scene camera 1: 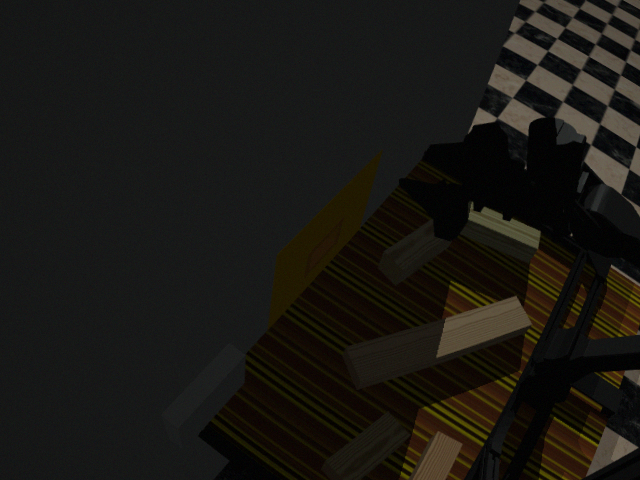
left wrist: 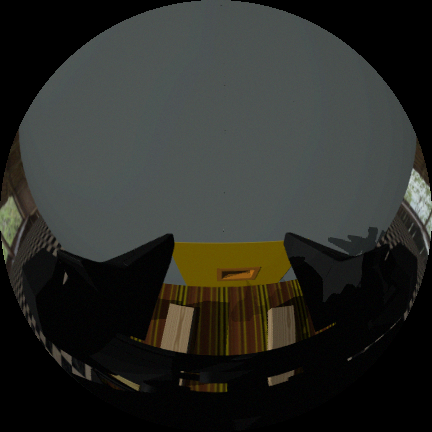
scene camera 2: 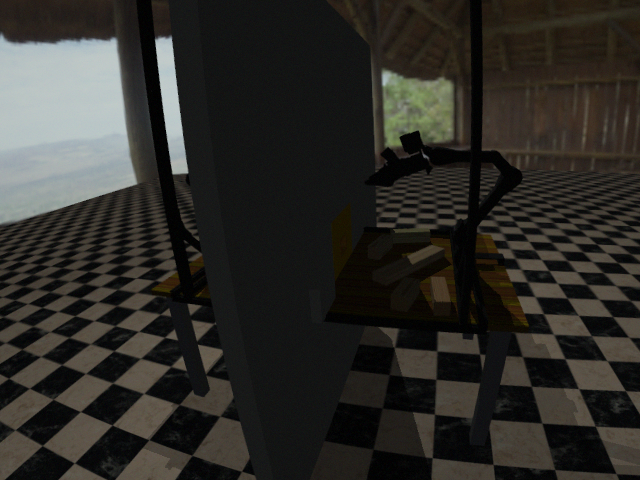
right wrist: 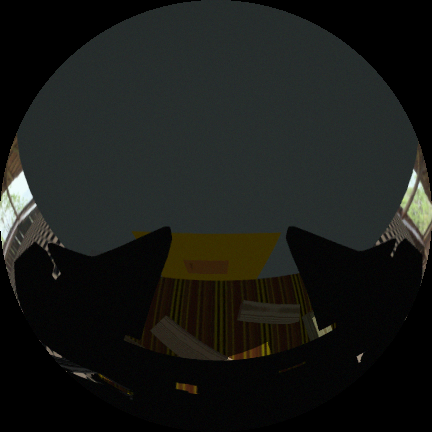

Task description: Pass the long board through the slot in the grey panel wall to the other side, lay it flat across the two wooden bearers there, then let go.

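Frame: origin at the left arm's base, x ahead, y left, z up, level; metres.
Seen in the pictures: left gripper, fingertip midpoint: (left wrist: 230,239); right gripper, fingertip midpoint: (scene camera 1: 415,164) (scene camera 2: 367,181) (right wrist: 230,232); right arm's base, origin of the base link: (scene camera 1: 537,391).
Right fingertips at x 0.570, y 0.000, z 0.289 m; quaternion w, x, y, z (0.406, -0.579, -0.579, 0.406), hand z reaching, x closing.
Note:
A point is followed by its place in that frame.
The long board (scene camera 1: 436,342) @(x 0.718, y -0.035, z 0.013 m) (scene camera 2: 408,264) @(x 0.719, y -0.062, z 0.013 m) (right wrist: 185,341) @(x 0.666, y -0.079, z 0.013 m) lies at a slant on the striped table on the right arm's side of the grey wall (scene camera 1: 129,180) @(x 0.482, y -0.387, z 0.502 m) (scene camera 2: 289,180) @(x 0.483, y -0.479, z 0.381 m). The slot (scene camera 1: 324,248) @(x 0.479, y -0.021, z 0.044 m) (left wrist: 237,274) @(x 0.441, y -0.040, z 0.044 m) (right wrist: 206,266) @(x 0.470, y -0.037, z 0.044 m) is in a yellow area of the wall, low down near the table. Two wooden bearers (left wrist: 178,327) @(x 0.296, y 0.101, z 0.019 m) (left wrist: 281,327) @(x 0.284, y -0.145, z 0.019 m) lie side by side, spaced apart, beyond the wall in the left wrist view. My left gripper (left wrist: 230,239) @(x 0.347, y 0.000, z 0.297 m) is open and empty, above the bearers and facing the wall. My right gripper (scene camera 1: 415,165) @(x 0.570, y 0.000, z 0.289 m) (scene camera 2: 368,181) @(x 0.570, y 0.000, z 0.289 m) (right wrist: 230,232) @(x 0.570, y 0.000, z 0.289 m) is open and empty, raised above the table, away from the board.
Several shorter blocks lie around the board: one block (scene camera 1: 418,253) @(x 0.606, y 0.088, z 0.031 m) near the right gripper, a pale block (scene camera 1: 504,232) @(x 0.717, y 0.250, z 0.028 m), a dark block (scene camera 1: 367,446) @(x 0.722, y -0.258, z 0.028 m) and a light block (scene camera 1: 438,457) @(x 0.818, y -0.210, z 0.025 m). A grey block (scene camera 1: 206,390) @(x 0.506, y -0.347, z 0.081 m) (scene camera 2: 315,305) @(x 0.497, y -0.415, z 0.033 m) juts from the wall. Black frame posts (scene camera 2: 475,103) @(x 0.882, y -0.380, z 0.534 m) rise by the table.

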